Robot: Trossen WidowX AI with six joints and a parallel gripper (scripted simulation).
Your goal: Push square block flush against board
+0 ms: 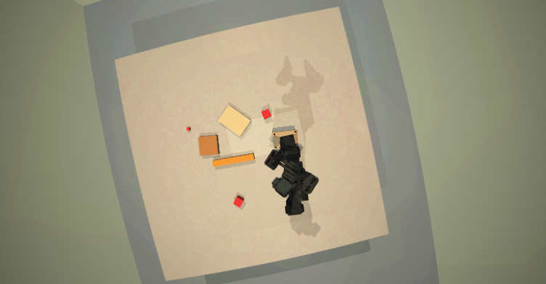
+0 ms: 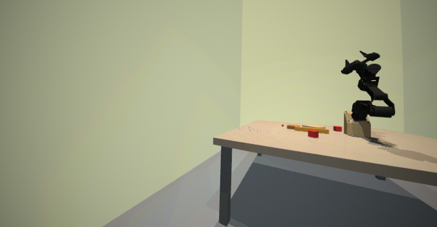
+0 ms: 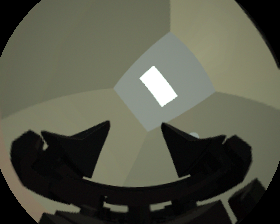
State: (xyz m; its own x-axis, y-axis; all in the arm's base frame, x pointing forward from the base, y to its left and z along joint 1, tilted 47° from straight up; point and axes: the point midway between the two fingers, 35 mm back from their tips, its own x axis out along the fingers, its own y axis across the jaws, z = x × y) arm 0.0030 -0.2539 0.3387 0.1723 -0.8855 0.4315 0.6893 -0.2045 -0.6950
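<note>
Right now my gripper tip is 560 mm above the square orange-brown block, 360 mm short of it and 110 mm to the left of it. Also, from my gripper tip: pale yellow box: 560 mm below, 210 mm to the right, 190 mm ahead; tiny red piece: 570 mm below, 450 mm ahead, 220 mm to the right; narrow orange board: 560 mm below, 250 mm ahead, 10 mm to the right.
</note>
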